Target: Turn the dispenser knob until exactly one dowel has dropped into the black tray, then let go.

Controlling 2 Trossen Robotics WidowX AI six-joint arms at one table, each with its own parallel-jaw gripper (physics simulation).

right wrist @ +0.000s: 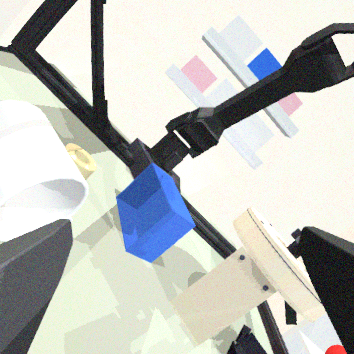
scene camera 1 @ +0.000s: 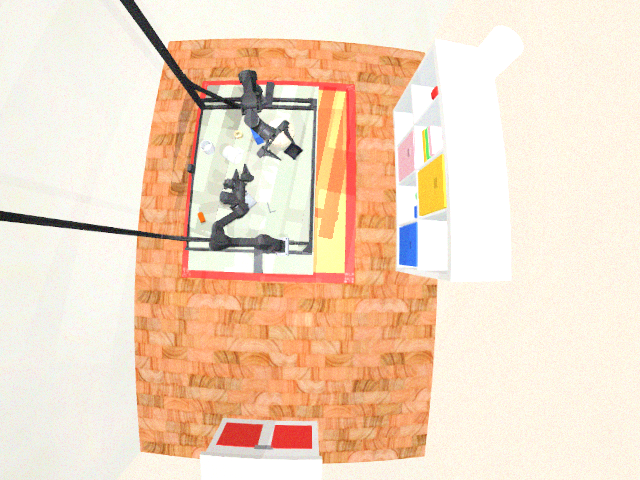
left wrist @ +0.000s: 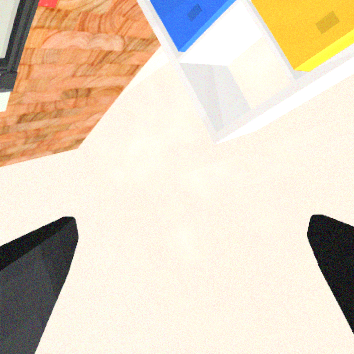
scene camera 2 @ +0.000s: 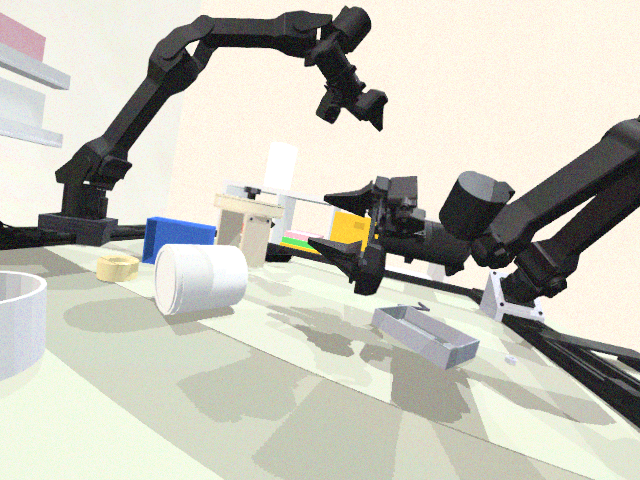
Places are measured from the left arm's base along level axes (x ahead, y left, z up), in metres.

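Pixels of known places: left gripper, fingertip midpoint: (scene camera 1: 288, 152) (left wrist: 193, 226) (scene camera 2: 370, 125); right gripper, fingertip midpoint: (right wrist: 188, 234) (scene camera 1: 240, 166) (scene camera 2: 316, 217); left arm's base, link origin: (right wrist: 157, 160) (scene camera 2: 82, 216); right arm's base, link origin: (scene camera 1: 281, 246) (scene camera 2: 516, 292).
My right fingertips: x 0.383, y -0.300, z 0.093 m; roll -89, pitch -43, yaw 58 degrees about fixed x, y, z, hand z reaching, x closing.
For each thing: its top centre in the pictures, then the offset to it from my right fingertips. "spot": a spot on its surface instead.
- black tray, top centre: (scene camera 2: 273, 250) (scene camera 1: 293, 150) 0.031 m ahead, 0.312 m left, 0.116 m down
- blue box, top centre: (right wrist: 171, 191) (scene camera 2: 183, 222) (scene camera 1: 254, 129) 0.183 m back, 0.182 m left, 0.060 m down
- white cylinder, surface spot: (right wrist: 30, 160) (scene camera 1: 231, 157) spot: 0.109 m back, 0.020 m right, 0.067 m down
- tan ring, top centre: (right wrist: 81, 156) (scene camera 2: 119, 259) (scene camera 1: 238, 133) 0.255 m back, 0.088 m left, 0.115 m down
- grey tray, top centre: (scene camera 2: 424, 323) (scene camera 1: 244, 203) 0.150 m ahead, 0.103 m right, 0.115 m down
- orange block, top centre: (scene camera 1: 199, 213) 0.051 m ahead, 0.361 m right, 0.109 m down
The cream dispenser (scene camera 1: 281, 140) (scene camera 2: 255, 240) (right wrist: 220, 295) stands upright near the blue box. Its black knob (scene camera 2: 252, 192) (right wrist: 296, 242) is on top, partly hidden by a finger in the right wrist view. The black tray (scene camera 1: 293, 150) (scene camera 2: 278, 254) (right wrist: 247, 344) is beside the dispenser's foot; its inside is not readable, and no dowel can be made out. My left gripper (scene camera 1: 287, 148) (scene camera 2: 356, 125) (left wrist: 193, 226) is open and empty, high above the table. My right gripper (scene camera 1: 241, 167) (scene camera 2: 317, 219) (right wrist: 188, 234) is open and empty in the air, apart from the knob, with its fingers pointing towards the dispenser's side.
A blue box (scene camera 1: 257, 136) (scene camera 2: 180, 235) (right wrist: 155, 215), a white cylinder (scene camera 1: 232, 153) (scene camera 2: 206, 279) (right wrist: 30, 160) on its side and a tan ring (scene camera 1: 237, 134) (scene camera 2: 103, 269) lie near the dispenser. A grey tray (scene camera 2: 413, 338) is below my right gripper. An orange block (scene camera 1: 201, 217) lies farther off.
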